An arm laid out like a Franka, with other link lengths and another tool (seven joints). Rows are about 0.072 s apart.
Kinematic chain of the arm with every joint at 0, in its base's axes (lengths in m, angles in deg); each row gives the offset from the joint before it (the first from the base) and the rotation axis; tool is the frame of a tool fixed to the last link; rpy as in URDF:
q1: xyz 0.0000 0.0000 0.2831 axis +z
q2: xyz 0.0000 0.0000 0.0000 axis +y
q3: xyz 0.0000 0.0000 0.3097 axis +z
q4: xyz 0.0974 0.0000 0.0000 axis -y
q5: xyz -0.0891 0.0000 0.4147 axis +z
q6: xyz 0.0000 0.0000 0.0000 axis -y
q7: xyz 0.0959 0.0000 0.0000 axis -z
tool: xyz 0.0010 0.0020 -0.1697 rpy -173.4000 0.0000 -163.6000
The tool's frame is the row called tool.
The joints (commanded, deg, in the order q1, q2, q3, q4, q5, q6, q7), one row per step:
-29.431, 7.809, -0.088, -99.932, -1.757, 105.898, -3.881
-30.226, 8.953, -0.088, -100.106, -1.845, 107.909, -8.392
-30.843, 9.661, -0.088, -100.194, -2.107, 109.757, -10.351
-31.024, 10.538, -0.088, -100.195, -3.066, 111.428, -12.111
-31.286, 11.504, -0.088, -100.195, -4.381, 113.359, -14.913
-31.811, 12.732, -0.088, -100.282, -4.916, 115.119, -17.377
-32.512, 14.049, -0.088, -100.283, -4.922, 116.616, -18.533
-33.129, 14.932, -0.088, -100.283, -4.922, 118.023, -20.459
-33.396, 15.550, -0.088, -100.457, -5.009, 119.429, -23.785
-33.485, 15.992, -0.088, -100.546, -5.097, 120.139, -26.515
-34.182, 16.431, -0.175, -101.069, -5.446, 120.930, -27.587
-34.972, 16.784, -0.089, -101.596, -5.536, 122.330, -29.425
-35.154, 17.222, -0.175, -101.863, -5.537, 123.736, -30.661
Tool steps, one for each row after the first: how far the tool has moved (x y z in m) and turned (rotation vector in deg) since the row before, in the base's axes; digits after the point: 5 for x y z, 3 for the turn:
0.00124, -0.01119, -0.01141, -0.232, -0.507, 3.801
0.00122, -0.00947, -0.00590, -0.680, -0.744, 1.489
0.00289, -0.00638, -0.00734, -1.127, -0.158, 1.981
0.00265, -0.00801, -0.00788, -1.472, -0.033, 3.128
0.00105, -0.00874, -0.01218, -0.582, 0.058, 2.267
-0.00019, -0.00937, -0.01308, -0.046, -0.070, 0.571
-0.00034, -0.00820, -0.00810, -0.234, -0.290, 1.411
0.00099, -0.00428, -0.00648, -0.372, -0.180, 3.192
0.00070, -0.00172, -0.00486, -0.167, 0.151, 2.723
-0.00581, -0.00798, -0.00855, -0.162, 0.423, 0.509
-0.00377, -0.00756, -0.00644, -0.301, -0.233, 1.281
0.00038, -0.00372, -0.00510, -0.388, -0.452, 1.084

